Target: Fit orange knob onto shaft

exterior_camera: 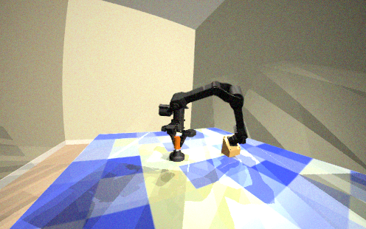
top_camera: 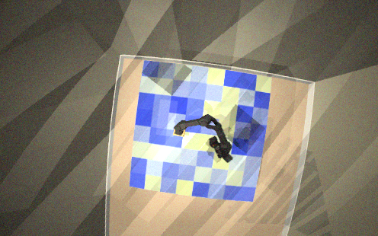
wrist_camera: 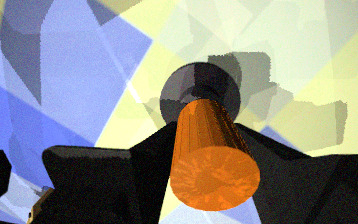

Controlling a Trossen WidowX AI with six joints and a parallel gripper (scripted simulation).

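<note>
Right now the orange knob is 3 cm above my gripper tip. Round my gripper tip: round dark pedestal: 4 cm below.
</note>
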